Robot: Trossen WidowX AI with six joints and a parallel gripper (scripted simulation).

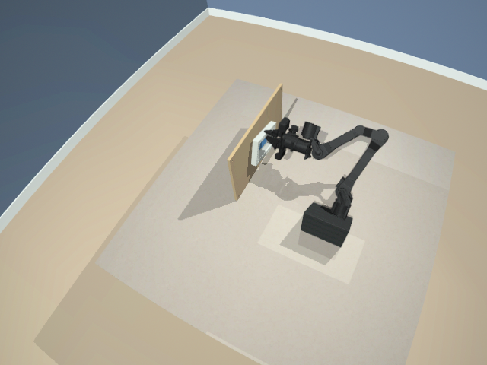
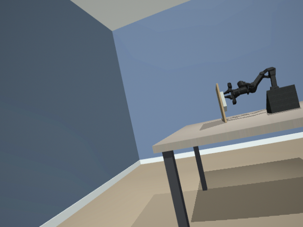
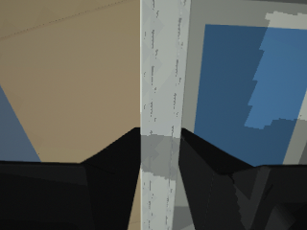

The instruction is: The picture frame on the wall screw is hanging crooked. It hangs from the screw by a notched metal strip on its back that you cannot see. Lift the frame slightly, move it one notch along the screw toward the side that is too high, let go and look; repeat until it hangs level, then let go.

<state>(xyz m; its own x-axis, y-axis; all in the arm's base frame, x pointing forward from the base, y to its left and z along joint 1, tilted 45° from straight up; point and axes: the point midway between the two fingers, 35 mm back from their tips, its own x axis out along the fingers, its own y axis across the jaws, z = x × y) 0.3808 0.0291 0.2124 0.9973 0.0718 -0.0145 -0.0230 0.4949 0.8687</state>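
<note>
My gripper tip is 1 cm to the right of the picture frame and 5 cm above it. Round my gripper tip: board 2 cm ahead, 1 cm to the left, 6 cm below.
</note>
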